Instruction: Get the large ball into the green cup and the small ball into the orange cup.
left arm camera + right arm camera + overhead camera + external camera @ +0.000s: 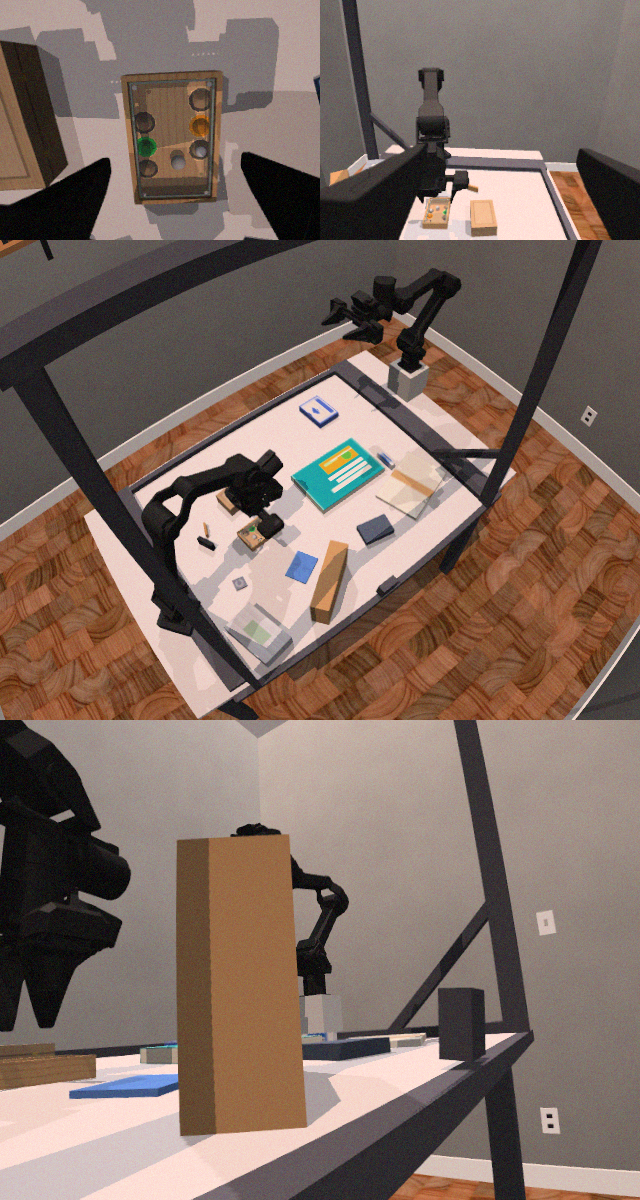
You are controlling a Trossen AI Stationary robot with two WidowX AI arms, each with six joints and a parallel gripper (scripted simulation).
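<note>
The covered wooden puzzle is 70 mm below my left hand. Round my left hand: tan carton (270 mm behind, 30 mm below, 20 mm to the left); dark box (250 mm behind, 210 mm to the right, 70 mm below).
</note>
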